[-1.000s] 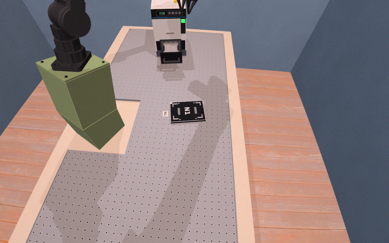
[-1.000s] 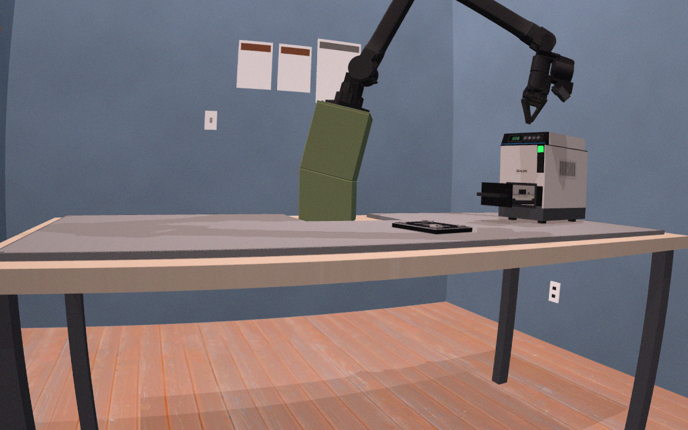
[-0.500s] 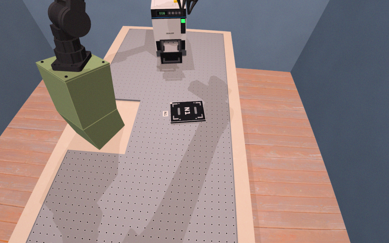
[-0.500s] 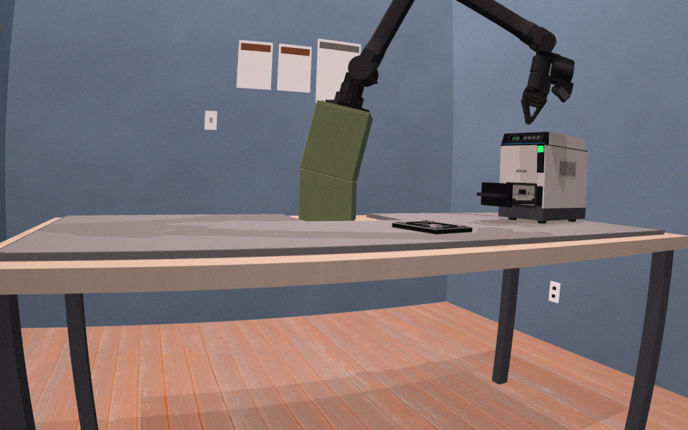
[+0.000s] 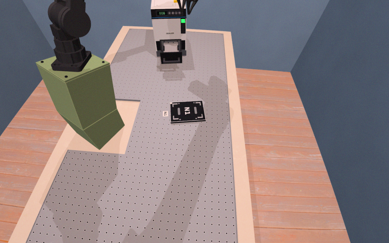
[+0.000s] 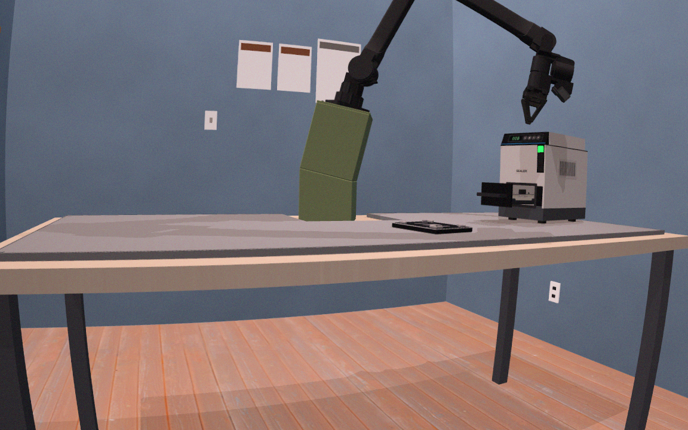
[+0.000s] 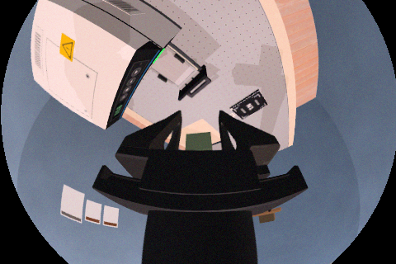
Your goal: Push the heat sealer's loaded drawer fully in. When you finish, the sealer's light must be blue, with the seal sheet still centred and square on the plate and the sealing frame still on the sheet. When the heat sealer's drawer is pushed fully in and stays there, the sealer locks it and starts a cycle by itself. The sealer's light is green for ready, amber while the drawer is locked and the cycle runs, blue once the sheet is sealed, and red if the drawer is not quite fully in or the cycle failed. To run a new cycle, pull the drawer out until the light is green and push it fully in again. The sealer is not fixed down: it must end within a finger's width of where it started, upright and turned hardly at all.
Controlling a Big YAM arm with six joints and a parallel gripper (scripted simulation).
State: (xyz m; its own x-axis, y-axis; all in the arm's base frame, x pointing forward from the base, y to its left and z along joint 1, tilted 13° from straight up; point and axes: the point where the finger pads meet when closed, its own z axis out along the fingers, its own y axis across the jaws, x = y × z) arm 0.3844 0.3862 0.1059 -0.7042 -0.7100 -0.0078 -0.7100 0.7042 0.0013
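The black drawer is 80 mm behind my hand, 10 mm to the left of it and 240 mm below it. Also, from my hand: small white label 110 mm behind, 370 mm to the right, 310 mm below.
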